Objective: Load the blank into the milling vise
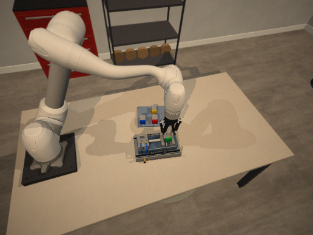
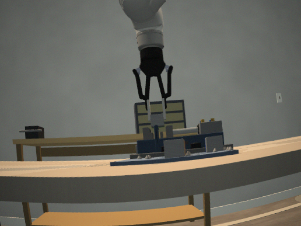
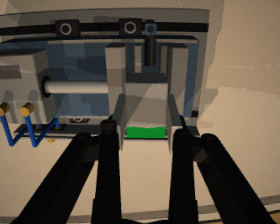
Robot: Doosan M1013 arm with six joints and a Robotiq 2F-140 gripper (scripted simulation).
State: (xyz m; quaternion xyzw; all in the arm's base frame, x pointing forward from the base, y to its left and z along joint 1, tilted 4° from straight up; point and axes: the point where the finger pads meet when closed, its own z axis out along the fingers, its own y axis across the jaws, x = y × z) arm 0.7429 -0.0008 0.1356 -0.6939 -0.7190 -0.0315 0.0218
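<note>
My gripper is now 3 cm above the green-ended blank. Also, from my hand: work stop rod (5 cm to the left, 6 cm below); fixed jaw (3 cm ahead, 1 cm to the left, 7 cm below); moving jaw (3 cm behind, 7 cm below).
</note>
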